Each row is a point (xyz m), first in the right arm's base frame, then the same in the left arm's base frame.
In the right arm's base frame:
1: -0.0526 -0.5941 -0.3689
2: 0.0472 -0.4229 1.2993
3: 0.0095 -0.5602 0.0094
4: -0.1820 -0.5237 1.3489
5: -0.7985 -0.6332 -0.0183
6: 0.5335 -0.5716 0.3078
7: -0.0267 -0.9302 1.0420
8: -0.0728 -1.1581 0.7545
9: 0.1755 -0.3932 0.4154
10: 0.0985 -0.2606 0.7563
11: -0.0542 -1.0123 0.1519
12: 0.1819 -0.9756 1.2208
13: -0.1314 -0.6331 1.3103
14: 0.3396 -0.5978 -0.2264
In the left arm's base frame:
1: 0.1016 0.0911 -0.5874
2: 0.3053 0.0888 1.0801
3: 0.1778 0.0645 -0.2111
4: 0.0596 0.1300 1.1357
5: -0.5339 0.4550 -0.2072
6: 0.6109 -0.2523 0.0643
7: -0.0429 -0.2771 0.8082
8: -0.2126 -0.4252 0.5150
9: 0.4149 0.0891 0.1932
10: 0.4301 0.2237 0.5416
11: -0.1250 -0.2825 -0.0823
12: 0.1076 -0.4403 0.9763
13: 0.0400 0.0132 1.0911
14: 0.4272 -0.1377 -0.4619

